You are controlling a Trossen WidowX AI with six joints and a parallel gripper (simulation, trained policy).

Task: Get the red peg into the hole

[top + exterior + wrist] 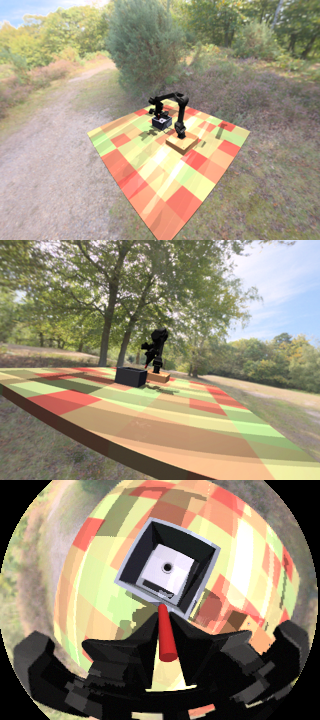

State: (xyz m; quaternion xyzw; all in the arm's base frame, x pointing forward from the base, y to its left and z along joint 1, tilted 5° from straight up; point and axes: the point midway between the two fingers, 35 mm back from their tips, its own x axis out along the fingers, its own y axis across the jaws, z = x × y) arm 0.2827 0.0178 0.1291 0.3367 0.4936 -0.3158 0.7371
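My gripper tip is 100 mm above the light plate, 70 mm to the left of it and 40 mm short of it. From my gripper tip the other things lie so: grey box 120 mm below, 70 mm to the right, 40 mm ahead; red peg 10 mm to the left, 10 mm behind, 10 mm above.
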